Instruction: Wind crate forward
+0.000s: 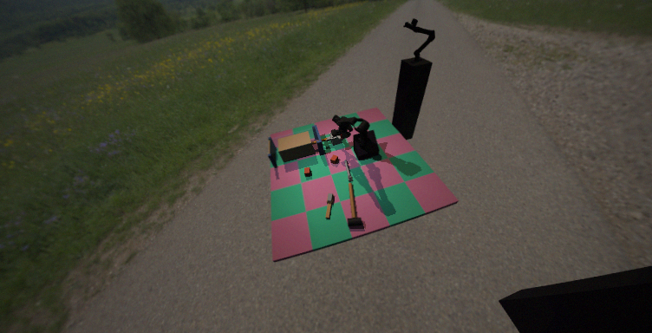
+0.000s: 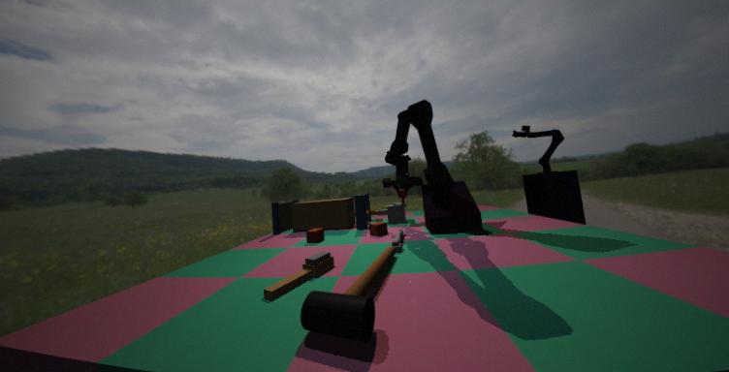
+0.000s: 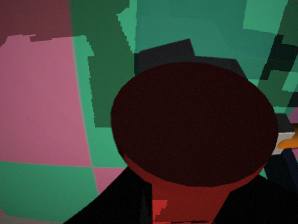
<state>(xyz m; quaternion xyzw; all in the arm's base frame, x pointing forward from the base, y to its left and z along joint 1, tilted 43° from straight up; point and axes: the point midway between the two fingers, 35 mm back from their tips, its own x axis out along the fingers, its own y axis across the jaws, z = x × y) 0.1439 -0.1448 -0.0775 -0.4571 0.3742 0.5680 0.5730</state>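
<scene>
My gripper tip is 30 mm above the winch handle, 20 mm to the left of it and 10 mm short of it. From my gripper tip the other things lie so: grey winch 100 mm below, 80 mm to the right, 20 mm ahead; then red knob 20 mm to the left; then frame 200 mm ahead, 70 mm to the right, 30 mm below.
</scene>
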